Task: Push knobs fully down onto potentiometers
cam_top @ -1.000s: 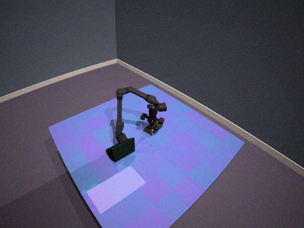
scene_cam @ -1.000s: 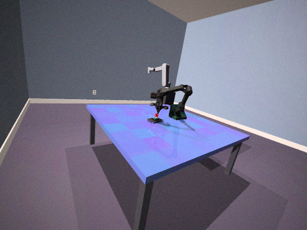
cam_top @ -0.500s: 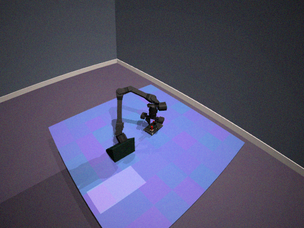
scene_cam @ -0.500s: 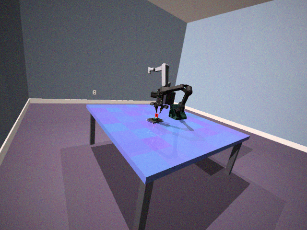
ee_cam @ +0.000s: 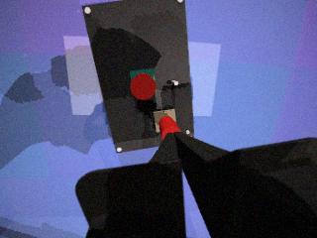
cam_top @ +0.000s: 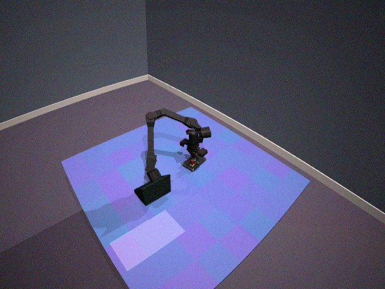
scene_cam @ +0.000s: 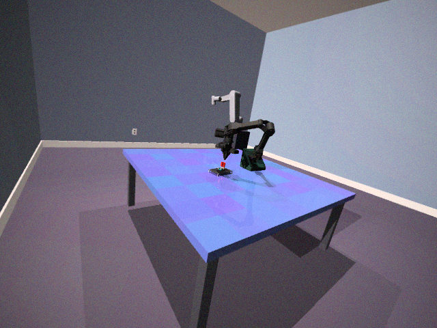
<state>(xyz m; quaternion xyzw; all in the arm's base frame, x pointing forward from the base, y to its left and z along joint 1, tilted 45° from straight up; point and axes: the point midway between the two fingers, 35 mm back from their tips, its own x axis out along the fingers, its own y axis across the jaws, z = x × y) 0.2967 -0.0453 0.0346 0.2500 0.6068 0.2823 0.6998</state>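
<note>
Right now the red knob is 4 cm ahead of my gripper tip, 2 cm to the left of it and 2 cm below it.
</note>
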